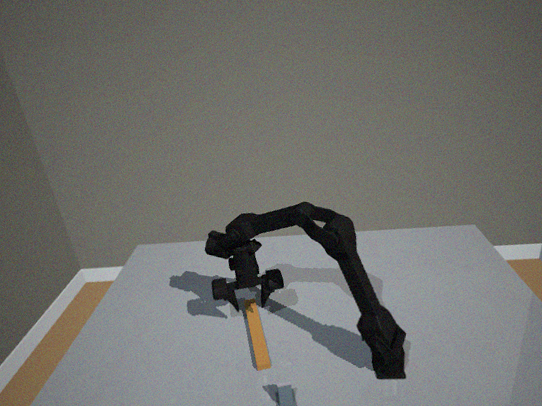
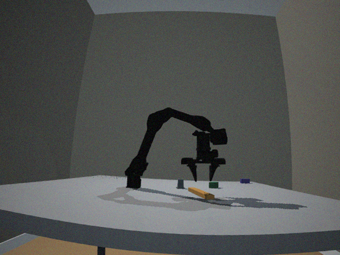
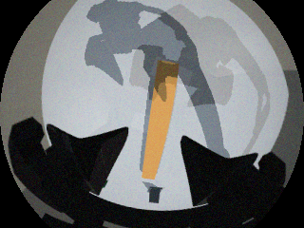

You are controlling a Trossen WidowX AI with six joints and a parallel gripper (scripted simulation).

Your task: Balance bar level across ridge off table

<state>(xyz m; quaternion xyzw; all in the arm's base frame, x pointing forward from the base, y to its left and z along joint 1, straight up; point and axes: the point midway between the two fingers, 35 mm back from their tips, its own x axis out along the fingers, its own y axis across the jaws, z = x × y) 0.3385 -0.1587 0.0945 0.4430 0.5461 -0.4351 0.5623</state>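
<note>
Right now the orange bar is 10 mm behind my gripper tip, 30 mm to the left of it and 50 mm below it. Round my gripper tip: green block: 100 mm ahead, 320 mm to the left, 40 mm below; then purple block: 400 mm ahead, 660 mm to the left, 40 mm below.
</note>
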